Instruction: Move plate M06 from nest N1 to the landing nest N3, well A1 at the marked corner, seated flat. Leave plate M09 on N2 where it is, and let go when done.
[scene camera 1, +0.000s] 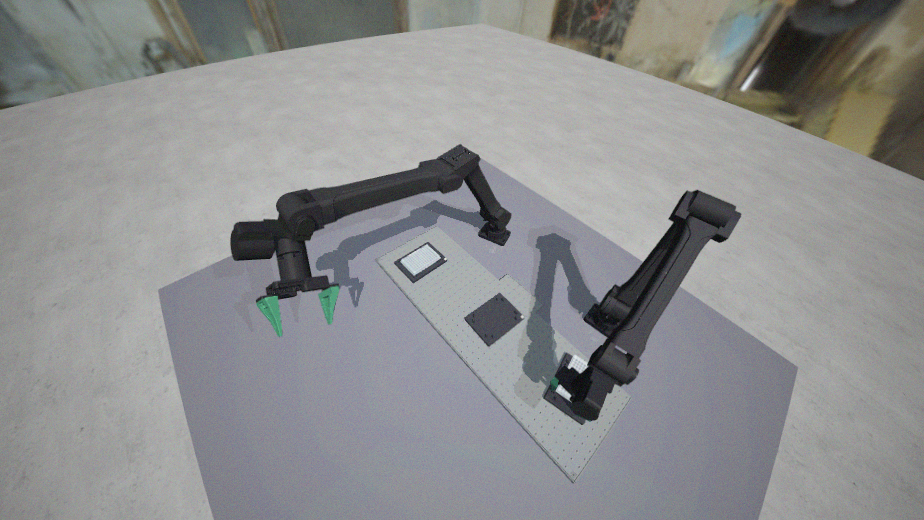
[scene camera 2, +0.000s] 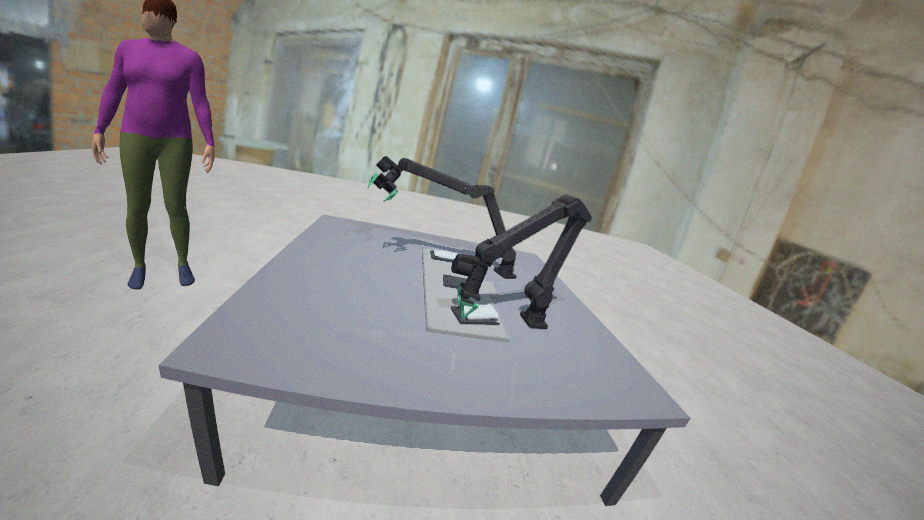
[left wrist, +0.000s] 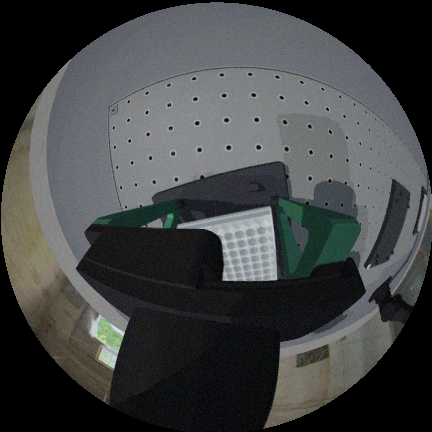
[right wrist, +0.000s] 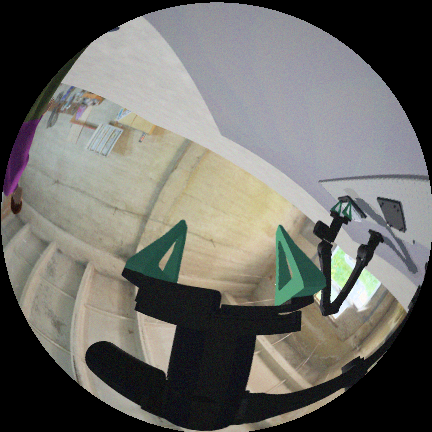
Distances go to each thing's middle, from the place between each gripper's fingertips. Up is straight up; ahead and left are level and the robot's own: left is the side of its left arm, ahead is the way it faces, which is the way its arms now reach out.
The dark nest pad (left wrist: 259, 185) lies 60 mm behind my left hand and 10 mm to the right of it.
The dark nest pad is 480 mm behind my right hand, 440 mm to the left of it and 300 mm below it.
